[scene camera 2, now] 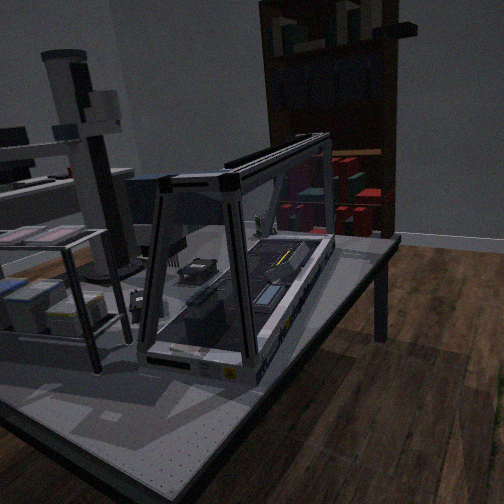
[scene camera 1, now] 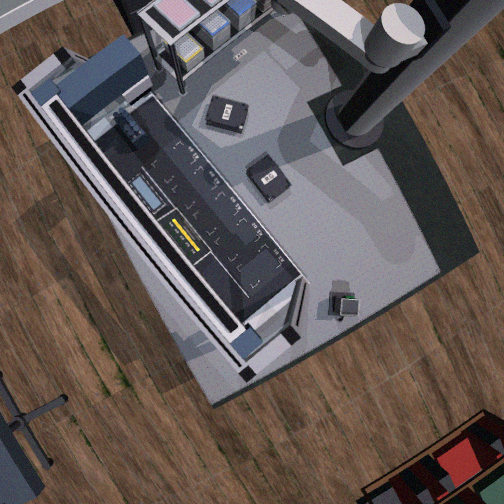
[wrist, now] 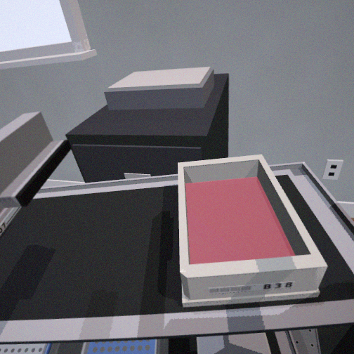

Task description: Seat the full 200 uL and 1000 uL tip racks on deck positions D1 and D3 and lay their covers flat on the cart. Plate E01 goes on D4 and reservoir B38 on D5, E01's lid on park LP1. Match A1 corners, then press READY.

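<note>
One dark-tipped finger of my gripper shows at the left edge of the wrist view; the other is hidden. The gripper is open and empty, above the cart (scene camera 1: 178,75) (scene camera 2: 82,310) (wrist: 100,327). Reservoir B38 (wrist: 235,220), a cream tray with a red inside, stands on the cart's top, right of centre. Pink plates (scene camera 1: 176,12) (scene camera 2: 62,234) lie on the cart's top; their labels are unreadable in the scene views. A yellow-edged tip rack (scene camera 1: 189,49) (scene camera 2: 72,315) and a blue-edged one (scene camera 1: 215,27) (scene camera 2: 35,297) stand on the lower shelf. The deck (scene camera 1: 202,182) shows corner marks without labware.
Pads LP1 (scene camera 1: 227,114) and RG (scene camera 1: 269,178) lie beside the framed deck. A small device (scene camera 1: 348,306) stands near the bench edge. A dark block (scene camera 1: 129,127) stands at the deck's far end. A cabinet (wrist: 145,120) stands behind the cart.
</note>
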